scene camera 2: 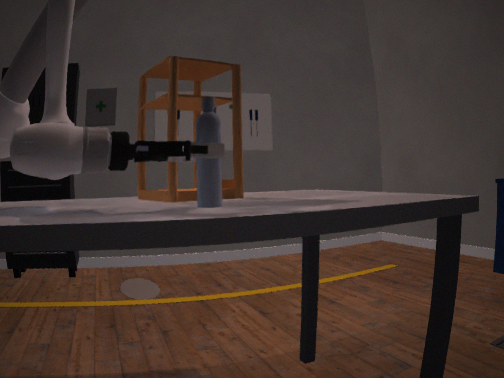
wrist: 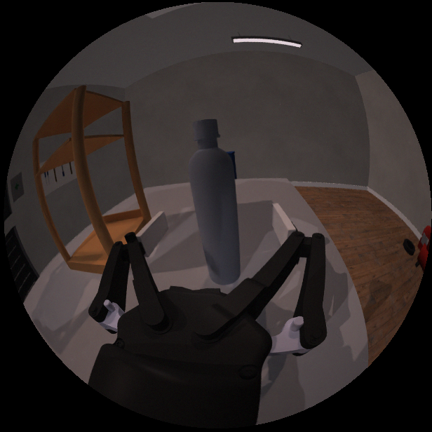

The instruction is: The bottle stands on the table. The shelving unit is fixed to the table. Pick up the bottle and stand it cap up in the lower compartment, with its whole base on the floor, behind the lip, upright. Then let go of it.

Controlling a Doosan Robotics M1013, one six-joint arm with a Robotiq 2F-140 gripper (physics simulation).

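Places are measured from the arm's base along level axes (x ahead, y left, z up), in millimetres.
Pixels of known places: gripper, between the fingertips: (scene camera 2: 208, 153).
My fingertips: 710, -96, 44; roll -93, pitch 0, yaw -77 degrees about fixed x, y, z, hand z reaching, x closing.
Note:
Behind a point stands the place of what it marks, as x, y, z.
The blue-grey bottle (scene camera 2: 209, 180) @[707, -122, -9] (wrist: 214, 200) stands upright, cap up, on the table (scene camera 2: 350, 201) @[1001, -149, -61] (wrist: 55, 305). My gripper (scene camera 2: 215, 150) @[710, -96, 44] (wrist: 216, 216) is open and level, with its fingers apart on both sides of the bottle at about mid-height. In the wrist view a gap shows between the bottle and each finger pad. The orange shelving unit (scene camera 2: 173, 107) @[649, 88, 176] (wrist: 80, 150) stands to the left in the wrist view and behind the bottle in the scene view. Its lower compartment floor (wrist: 90, 245) shows no object on it in the wrist view.
The unit's corner posts and middle shelf (scene camera 2: 160, 102) @[618, 201, 213] (wrist: 75, 150) stand near the left finger in the wrist view. The table's front edge (scene camera 2: 150, 238) @[584, -342, -86] runs below the bottle in the scene view. A blue object (scene camera 2: 499, 225) stands on the room floor at the far right.

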